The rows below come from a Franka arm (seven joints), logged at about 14 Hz.
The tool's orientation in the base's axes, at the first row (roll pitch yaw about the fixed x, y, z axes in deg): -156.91 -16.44 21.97
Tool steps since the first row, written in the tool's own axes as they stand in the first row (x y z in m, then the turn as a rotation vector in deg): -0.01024 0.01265 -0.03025 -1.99 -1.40 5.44; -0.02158 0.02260 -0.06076 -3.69 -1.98 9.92; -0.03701 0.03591 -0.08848 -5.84 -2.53 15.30; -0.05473 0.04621 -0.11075 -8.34 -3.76 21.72; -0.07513 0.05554 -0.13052 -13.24 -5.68 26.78; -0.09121 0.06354 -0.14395 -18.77 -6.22 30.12
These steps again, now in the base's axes. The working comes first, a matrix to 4 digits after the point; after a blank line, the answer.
The tool's axes in the first row as the columns of a matrix, in the base's axes (used below as rounded here):
0.8895 0.4471 0.0947
0.3588 -0.8116 0.4611
0.2830 -0.3761 -0.8823

-0.00632 -0.02789 0.01903 -1.88 2.93 -4.84; -0.01484 -0.05410 0.03900 -3.23 4.86 -9.05; -0.02524 -0.08322 0.05409 -4.88 7.01 -14.20; -0.03851 -0.10821 0.06485 -7.04 10.07 -20.11; -0.05436 -0.13222 0.07301 -11.78 12.21 -25.24; -0.06635 -0.15067 0.07730 -16.62 12.20 -29.55
